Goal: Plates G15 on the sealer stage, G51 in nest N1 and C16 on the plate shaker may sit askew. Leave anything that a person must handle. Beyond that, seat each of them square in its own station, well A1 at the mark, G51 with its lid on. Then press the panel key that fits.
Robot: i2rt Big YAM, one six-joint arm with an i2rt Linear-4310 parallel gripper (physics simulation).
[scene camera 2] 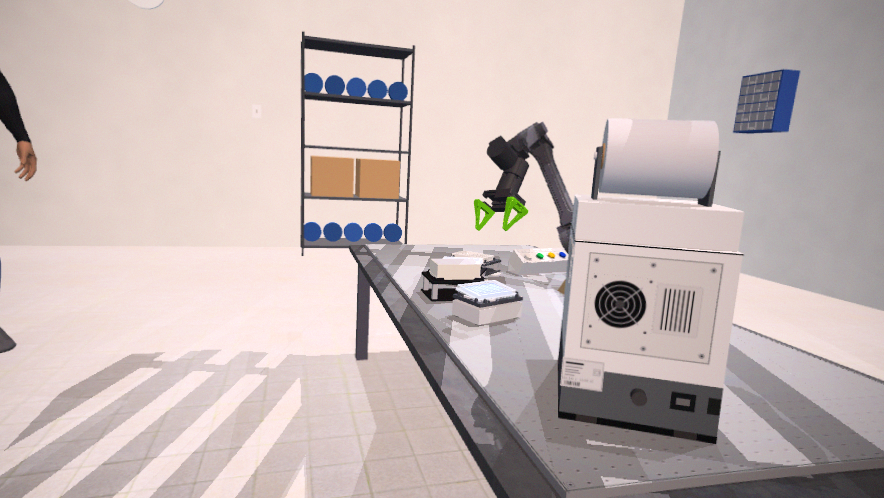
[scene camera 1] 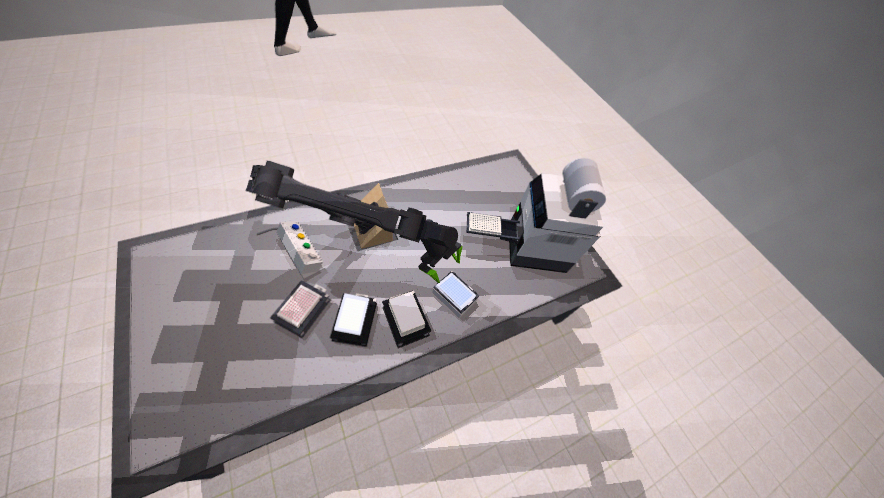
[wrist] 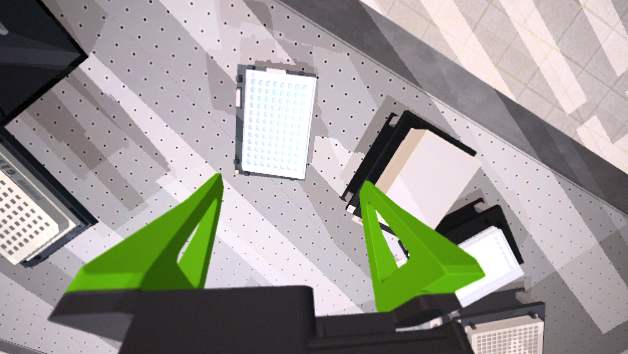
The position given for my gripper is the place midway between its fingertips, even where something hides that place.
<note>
My gripper (scene camera 2: 490, 229) is open, holding nothing. Also in view: a pale blue well plate (scene camera 2: 491, 289). I also see a pink plate (scene camera 1: 297, 308) and a button box (scene camera 1: 306, 259).
The pale blue well plate also shows in scene camera 1 (scene camera 1: 460, 295) and in the wrist view (wrist: 278, 110). My gripper is seen too in scene camera 1 (scene camera 1: 448, 272) and in the wrist view (wrist: 296, 183).
</note>
